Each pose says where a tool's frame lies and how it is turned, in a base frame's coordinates. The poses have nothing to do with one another.
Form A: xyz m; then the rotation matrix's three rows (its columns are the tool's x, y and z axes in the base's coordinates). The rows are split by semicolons.
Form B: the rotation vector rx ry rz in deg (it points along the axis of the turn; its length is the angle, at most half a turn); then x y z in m. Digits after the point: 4 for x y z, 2 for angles.
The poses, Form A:
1: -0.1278, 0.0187, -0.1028; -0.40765, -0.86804, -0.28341; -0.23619, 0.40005, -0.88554; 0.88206, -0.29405, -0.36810
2: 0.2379, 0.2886, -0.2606; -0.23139, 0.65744, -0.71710; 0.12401, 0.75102, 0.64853; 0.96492, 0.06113, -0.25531
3: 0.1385, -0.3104, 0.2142; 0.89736, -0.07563, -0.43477; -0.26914, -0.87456, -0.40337; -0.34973, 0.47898, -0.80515
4: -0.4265, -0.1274, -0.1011; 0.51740, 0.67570, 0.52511; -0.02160, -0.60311, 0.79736; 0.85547, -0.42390, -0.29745
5: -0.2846, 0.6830, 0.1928; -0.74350, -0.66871, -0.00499; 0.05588, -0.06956, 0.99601; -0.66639, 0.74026, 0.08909
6: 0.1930, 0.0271, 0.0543; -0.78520, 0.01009, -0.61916; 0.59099, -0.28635, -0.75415; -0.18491, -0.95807, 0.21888
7: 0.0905, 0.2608, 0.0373; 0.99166, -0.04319, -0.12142; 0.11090, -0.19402, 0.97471; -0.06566, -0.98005, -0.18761
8: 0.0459, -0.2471, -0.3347; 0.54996, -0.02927, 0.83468; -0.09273, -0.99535, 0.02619; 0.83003, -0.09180, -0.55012
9: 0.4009, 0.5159, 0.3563; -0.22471, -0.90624, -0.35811; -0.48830, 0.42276, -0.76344; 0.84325, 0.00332, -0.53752
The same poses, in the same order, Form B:
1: 54.38, -107.15, 58.09, -0.1278, 0.0187, -0.1028
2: -35.24, -100.92, -32.00, 0.2379, 0.2886, -0.2606
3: 148.81, -14.34, -32.64, 0.1385, -0.3104, 0.2142
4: -113.08, -30.59, -64.56, -0.4265, -0.1274, -0.1011
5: -37.72, 97.56, 106.88, -0.2846, 0.6830, 0.1928
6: -42.73, -91.00, 121.72, 0.1930, 0.0271, 0.0543
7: -100.89, -2.88, 7.95, 0.0905, 0.2608, 0.0373
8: -155.05, 6.11, -83.39, 0.0459, -0.2471, -0.3347
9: 68.17, -106.81, 37.16, 0.4009, 0.5159, 0.3563
